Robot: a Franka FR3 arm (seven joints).
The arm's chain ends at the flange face. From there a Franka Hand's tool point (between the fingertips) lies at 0.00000 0.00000 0.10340 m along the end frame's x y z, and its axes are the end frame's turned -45 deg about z.
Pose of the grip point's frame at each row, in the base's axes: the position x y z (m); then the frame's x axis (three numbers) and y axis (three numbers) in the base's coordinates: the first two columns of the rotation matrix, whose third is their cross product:
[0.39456, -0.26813, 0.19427, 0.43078, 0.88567, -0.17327, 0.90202, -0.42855, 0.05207]
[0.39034, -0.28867, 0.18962, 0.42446, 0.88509, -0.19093, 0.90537, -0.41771, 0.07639]
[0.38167, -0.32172, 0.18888, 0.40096, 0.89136, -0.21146, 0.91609, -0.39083, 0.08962]
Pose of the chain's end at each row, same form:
[0.39747, -0.24965, 0.29596, 0.94243, 0.32323, -0.08570, 0.33322, -0.92929, 0.15934]
[0.39160, -0.26744, 0.29081, 0.94033, 0.33049, -0.08099, 0.34005, -0.92122, 0.18902]
[0.38196, -0.29797, 0.28952, 0.93129, 0.35393, -0.08615, 0.36425, -0.90665, 0.21290]

